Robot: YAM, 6 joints.
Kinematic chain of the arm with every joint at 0, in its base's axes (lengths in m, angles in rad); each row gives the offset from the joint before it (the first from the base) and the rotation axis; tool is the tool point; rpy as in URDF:
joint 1: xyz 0 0 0.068 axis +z
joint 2: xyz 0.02 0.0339 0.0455 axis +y
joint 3: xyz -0.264 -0.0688 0 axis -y
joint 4: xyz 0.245 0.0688 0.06 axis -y
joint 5: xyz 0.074 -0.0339 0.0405 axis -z
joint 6: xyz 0.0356 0 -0.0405 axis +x
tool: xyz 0 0 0 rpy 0 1.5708 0
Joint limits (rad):
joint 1: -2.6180..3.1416
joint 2: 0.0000..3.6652
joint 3: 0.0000..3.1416
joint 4: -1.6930..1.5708
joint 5: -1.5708..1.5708
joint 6: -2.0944..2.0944
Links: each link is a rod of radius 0.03 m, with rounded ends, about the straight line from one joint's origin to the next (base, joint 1, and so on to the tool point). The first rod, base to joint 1, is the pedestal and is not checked.
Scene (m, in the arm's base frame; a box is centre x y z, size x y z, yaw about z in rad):
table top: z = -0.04
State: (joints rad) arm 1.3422 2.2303 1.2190 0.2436 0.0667 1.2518
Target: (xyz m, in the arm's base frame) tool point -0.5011 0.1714 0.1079
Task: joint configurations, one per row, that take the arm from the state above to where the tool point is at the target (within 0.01 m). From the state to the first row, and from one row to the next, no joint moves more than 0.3 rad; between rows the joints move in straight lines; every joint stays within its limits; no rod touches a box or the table.
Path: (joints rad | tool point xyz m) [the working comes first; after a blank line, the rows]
Joints at the target: 2.8101 2.4130 1.6161 0.3428 -0.0293 1.2518
Straight joint move there: clear.

1: 1.6358 2.2668 1.2984 0.2634 0.0475 1.2518 | -0.0283 0.4601 0.0772
2: 1.9293 2.3034 1.3778 0.2833 0.0283 1.2518 | -0.1673 0.4494 0.0845
3: 2.2229 2.3399 1.4573 0.3031 0.0091 1.2518 | -0.3015 0.3954 0.0920
4: 2.5165 2.3765 1.5367 0.3229 -0.0101 1.2518 | -0.4170 0.3005 0.0998
5: 2.8101 2.4130 1.6161 0.3428 -0.0293 1.2518 | -0.5011 0.1714 0.1079

